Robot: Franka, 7 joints.
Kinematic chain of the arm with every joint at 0, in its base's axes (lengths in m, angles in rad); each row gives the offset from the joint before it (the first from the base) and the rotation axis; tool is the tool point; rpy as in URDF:
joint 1: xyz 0 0 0.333 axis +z
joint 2: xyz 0 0 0 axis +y
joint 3: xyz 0 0 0.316 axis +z
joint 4: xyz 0.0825 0 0 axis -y
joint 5: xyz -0.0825 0 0.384 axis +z
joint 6: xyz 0 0 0 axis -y
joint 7: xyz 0.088 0 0 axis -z
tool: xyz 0 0 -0.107 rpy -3.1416 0 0
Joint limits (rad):
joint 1: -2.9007..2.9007
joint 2: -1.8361..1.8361
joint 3: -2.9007..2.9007
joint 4: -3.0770..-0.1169
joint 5: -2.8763..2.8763
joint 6: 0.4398..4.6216
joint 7: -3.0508..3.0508
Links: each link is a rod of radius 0.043 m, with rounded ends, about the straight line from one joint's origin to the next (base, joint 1, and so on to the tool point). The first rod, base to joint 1, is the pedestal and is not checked.
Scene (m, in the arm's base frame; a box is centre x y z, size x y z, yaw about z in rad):
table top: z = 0
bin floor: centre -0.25 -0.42 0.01 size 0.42 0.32 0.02 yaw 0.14
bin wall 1: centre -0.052 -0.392 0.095 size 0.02 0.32 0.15 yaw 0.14
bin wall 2: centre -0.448 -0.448 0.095 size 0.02 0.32 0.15 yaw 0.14
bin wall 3: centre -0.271 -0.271 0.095 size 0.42 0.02 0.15 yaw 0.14
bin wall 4: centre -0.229 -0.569 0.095 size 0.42 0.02 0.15 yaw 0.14
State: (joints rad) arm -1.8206 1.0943 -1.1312 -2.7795 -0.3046 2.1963 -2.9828
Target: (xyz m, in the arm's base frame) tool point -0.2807 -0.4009 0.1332
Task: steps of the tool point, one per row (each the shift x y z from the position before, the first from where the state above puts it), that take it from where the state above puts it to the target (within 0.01 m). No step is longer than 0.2 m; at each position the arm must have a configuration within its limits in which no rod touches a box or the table.
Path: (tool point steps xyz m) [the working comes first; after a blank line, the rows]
Joints at the target: -1.2743 0.6855 -0.8102 -2.2578 -0.2991 2.3266 -2.9828
Straight joint move there: touches bin wall 3.

1: -0.0928 0.0283 0.0101
2: -0.0765 0.0718 0.0581
3: -0.0554 -0.1704 -0.0042
4: 0.0069 -0.1826 0.0129
5: 0.0711 -0.1676 0.0305
6: 0.1245 -0.1266 0.0470
7: 0.0020 -0.0106 -0.0547
8: 0.0001 -0.0004 -0.0592
9: -0.0021 0.0110 -0.0616

